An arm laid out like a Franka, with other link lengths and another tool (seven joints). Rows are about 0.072 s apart.
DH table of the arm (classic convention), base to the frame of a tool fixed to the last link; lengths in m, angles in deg. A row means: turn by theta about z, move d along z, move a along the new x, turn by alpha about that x. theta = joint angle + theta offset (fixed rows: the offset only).
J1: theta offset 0, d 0.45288, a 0, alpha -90
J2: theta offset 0, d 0, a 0, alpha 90
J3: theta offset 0, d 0.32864, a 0.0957, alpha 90
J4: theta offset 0, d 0, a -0.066, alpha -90
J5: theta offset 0, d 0.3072, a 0, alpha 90
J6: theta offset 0, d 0, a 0.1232, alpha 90
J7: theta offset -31.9, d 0.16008, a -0.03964, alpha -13
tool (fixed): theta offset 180, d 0.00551, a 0, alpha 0
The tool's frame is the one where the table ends.
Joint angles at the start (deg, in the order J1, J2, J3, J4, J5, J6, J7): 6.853 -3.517 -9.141 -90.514 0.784 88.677 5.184
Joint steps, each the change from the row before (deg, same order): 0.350 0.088 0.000 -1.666 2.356 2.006 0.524; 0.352 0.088 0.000 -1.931 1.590 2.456 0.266; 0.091 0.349 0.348 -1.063 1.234 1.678 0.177; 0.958 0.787 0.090 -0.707 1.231 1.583 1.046; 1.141 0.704 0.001 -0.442 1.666 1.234 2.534
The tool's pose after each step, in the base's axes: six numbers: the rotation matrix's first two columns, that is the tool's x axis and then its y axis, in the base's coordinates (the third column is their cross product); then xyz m. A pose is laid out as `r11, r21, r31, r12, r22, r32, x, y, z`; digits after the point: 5 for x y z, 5 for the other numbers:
-0.91056, -0.40929, -0.05791, -0.39344, 0.90109, -0.18235, 0.47480, -0.02782, 0.69572
-0.91060, -0.40616, -0.07639, -0.39079, 0.90635, -0.16068, 0.47908, -0.02045, 0.68535
-0.90972, -0.40558, -0.08894, -0.39114, 0.90896, -0.14421, 0.48338, -0.01325, 0.67773
-0.91145, -0.39991, -0.09655, -0.38739, 0.91329, -0.12581, 0.48929, -0.00023, 0.66883
-0.92315, -0.37039, -0.10301, -0.36125, 0.92739, -0.09718, 0.49349, 0.01575, 0.66209

